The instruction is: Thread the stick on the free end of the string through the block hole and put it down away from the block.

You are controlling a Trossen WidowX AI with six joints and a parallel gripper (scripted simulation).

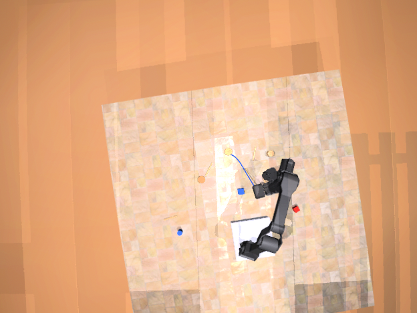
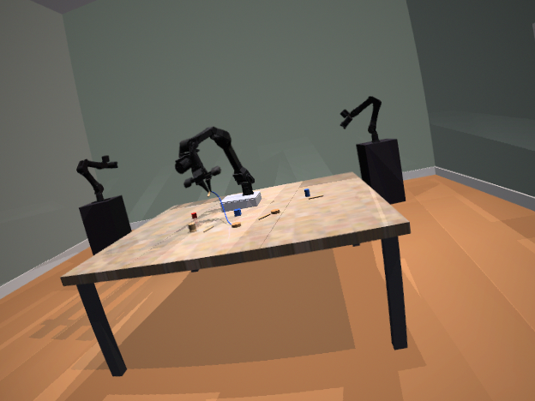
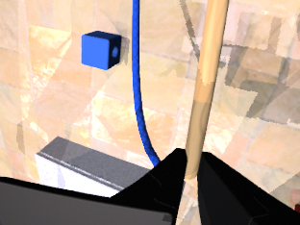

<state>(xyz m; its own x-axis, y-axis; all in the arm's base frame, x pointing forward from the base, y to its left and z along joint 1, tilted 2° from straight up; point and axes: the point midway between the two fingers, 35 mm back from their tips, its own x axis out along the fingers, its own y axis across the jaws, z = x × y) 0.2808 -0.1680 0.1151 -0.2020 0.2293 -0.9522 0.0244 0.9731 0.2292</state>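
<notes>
My gripper tip is now 20 mm short of the thin wooden stick. The rest, counted from my gripper tip: blue cube: 120 mm below, 110 mm to the left, 10 mm ahead; then red cube: 160 mm behind, 150 mm to the right, 130 mm below; then wooden block: 160 mm ahead, 120 mm below, 90 mm to the right.
</notes>
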